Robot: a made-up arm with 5 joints.
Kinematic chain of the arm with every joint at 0, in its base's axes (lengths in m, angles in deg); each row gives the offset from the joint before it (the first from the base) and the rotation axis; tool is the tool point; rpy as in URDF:
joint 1: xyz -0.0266 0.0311 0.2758 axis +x
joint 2: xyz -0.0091 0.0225 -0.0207 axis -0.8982 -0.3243 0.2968
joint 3: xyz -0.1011 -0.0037 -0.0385 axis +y
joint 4: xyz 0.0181 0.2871 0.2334 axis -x
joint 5: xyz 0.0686 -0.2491 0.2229 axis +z
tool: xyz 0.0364 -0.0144 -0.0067 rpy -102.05 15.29 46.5
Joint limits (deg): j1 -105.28..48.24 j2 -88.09..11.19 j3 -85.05..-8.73 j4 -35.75..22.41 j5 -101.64..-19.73
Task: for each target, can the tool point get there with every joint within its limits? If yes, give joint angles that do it. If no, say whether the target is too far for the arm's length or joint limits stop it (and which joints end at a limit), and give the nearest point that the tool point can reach.
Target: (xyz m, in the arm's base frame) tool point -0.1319 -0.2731 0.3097
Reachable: yes | joints 22.57 -64.21 -18.18 -18.21 -73.06
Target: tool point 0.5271 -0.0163 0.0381
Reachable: no: joint limits stop it (at a limit: joint 1, joint 3, joint 4, joint 5) | nearest point -0.0586 -0.1281 0.1415 | short by 0.605 m
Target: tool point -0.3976 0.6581 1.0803
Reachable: no: too far | nearest point -0.2961 0.3448 0.6783 | short by 0.520 m
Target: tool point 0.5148 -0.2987 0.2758
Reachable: no: joint limits stop it (at a limit: joint 3, joint 4, joint 5) | nearest point 0.0242 -0.4623 0.2758 | short by 0.517 m
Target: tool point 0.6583 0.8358 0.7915
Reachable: no: too far | nearest point 0.0242 0.4466 0.5420 | short by 0.785 m
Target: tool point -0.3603 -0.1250 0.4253
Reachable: yes | joints 20.39 -36.97 -65.04 -22.37 -38.57
